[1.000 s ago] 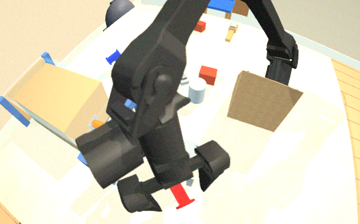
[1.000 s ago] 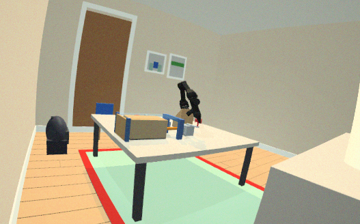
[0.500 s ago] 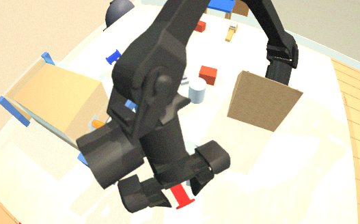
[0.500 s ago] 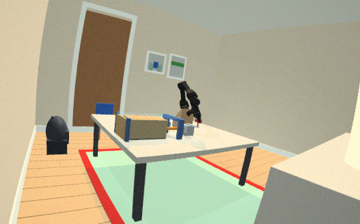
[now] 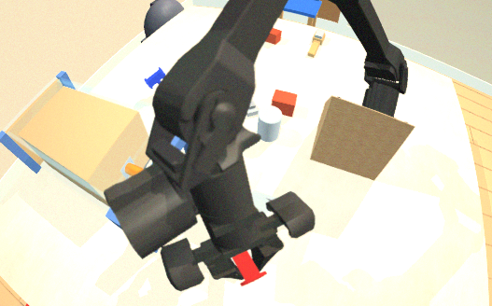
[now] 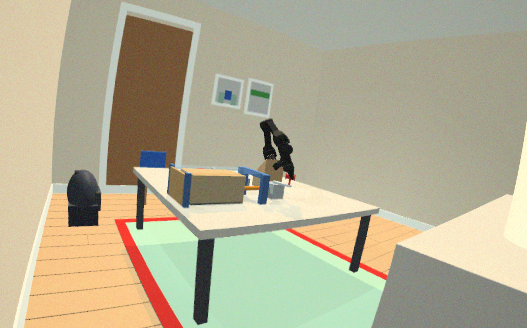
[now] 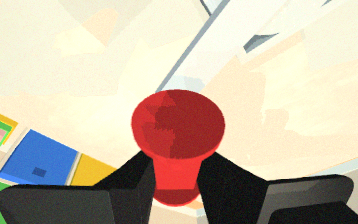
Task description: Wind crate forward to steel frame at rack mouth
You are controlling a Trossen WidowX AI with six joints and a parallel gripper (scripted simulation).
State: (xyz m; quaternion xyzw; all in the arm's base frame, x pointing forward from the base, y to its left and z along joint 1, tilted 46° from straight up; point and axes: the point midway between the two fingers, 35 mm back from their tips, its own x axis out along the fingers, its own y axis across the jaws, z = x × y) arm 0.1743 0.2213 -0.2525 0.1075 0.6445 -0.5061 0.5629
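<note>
Now: gripper tip 1 cm to the left of the red spool-shaped grip and 1 cm short of it. Round my gripper tip: grey winch: 12 cm to the right, 10 cm below, 2 cm ahead; then winch handle: 5 cm to the right, 3 cm below, 2 cm ahead; then blue steel frame: 19 cm ahead, 12 cm to the right, 3 cm below.
</note>
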